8 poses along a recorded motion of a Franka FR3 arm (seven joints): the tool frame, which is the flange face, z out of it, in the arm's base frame.
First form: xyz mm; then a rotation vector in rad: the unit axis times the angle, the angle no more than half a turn.
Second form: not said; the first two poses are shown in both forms.
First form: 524 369 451 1.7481 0.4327 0.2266
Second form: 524 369 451 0.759 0.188 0.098 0.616
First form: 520 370 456 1.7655 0.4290 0.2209
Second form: 520 370 456 0.765 0.186 0.096 0.610
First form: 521 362 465 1.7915 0.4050 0.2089
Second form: 521 362 465 0.774 0.175 0.090 0.602
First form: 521 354 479 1.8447 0.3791 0.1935
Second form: 521 354 479 0.791 0.162 0.083 0.584
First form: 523 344 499 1.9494 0.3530 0.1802
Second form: 523 344 499 0.822 0.149 0.076 0.545
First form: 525 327 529 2.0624 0.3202 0.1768
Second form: 525 327 529 0.853 0.132 0.073 0.500
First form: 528 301 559 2.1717 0.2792 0.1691
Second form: 528 301 559 0.880 0.113 0.069 0.455
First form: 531 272 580 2.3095 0.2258 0.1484
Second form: 531 272 580 0.912 0.089 0.059 0.397
